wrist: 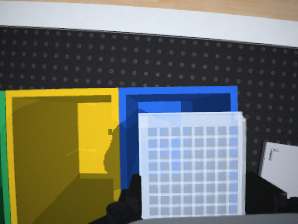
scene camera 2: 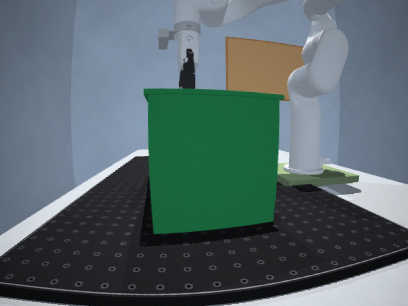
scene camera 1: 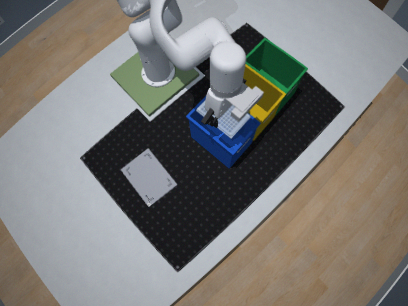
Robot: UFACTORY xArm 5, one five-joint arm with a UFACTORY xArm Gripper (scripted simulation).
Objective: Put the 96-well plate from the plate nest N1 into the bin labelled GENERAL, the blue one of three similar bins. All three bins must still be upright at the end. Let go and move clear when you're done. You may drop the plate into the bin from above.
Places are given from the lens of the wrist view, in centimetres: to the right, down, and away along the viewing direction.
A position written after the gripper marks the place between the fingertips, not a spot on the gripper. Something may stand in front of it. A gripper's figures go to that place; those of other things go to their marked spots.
gripper (wrist: 191,190): 4, 6, 14
96-well plate (wrist: 156,130): 1, 2, 14
yellow bin (wrist: 64,138): -15, 5, 31
blue bin (wrist: 132,101): -2, -2, 25
The marked spots on the 96-well plate and the blue bin are 12 cm apart.
